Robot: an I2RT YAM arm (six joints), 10 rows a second.
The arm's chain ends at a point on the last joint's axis. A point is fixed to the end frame.
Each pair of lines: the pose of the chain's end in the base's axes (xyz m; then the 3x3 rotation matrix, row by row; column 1 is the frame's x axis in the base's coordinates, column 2 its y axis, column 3 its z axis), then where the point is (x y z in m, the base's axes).
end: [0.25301, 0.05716, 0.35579], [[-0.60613, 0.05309, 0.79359], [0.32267, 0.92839, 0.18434], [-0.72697, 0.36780, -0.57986]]
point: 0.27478 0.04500 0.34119
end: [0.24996, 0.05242, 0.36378], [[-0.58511, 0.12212, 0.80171], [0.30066, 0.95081, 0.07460], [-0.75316, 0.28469, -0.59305]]
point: 0.27071 0.03748 0.35033
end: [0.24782, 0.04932, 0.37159], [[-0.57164, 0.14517, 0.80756], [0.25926, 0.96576, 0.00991], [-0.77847, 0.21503, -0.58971]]
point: 0.26826 0.03290 0.35946
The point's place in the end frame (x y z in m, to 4 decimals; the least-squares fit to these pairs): -0.0065 -0.0155 0.0235
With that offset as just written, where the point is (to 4 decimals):
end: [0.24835, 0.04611, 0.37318], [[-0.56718, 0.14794, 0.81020], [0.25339, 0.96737, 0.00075], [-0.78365, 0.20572, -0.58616]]
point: 0.2688 0.0295 0.3613
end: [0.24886, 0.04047, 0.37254], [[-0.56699, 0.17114, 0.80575], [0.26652, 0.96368, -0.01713], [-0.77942, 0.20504, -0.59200]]
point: 0.2688 0.0234 0.3605
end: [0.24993, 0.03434, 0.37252], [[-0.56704, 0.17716, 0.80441], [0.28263, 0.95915, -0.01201], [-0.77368, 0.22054, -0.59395]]
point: 0.2698 0.0174 0.3602
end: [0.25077, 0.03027, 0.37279], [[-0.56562, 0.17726, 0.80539], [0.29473, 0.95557, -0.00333], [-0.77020, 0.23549, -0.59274]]
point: 0.2706 0.0135 0.3602
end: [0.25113, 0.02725, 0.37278], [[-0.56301, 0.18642, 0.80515], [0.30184, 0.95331, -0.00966], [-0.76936, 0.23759, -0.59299]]
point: 0.2708 0.0103 0.3602
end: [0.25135, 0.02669, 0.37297], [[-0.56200, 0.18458, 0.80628], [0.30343, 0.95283, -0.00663], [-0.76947, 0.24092, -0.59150]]
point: 0.2711 0.0098 0.3603
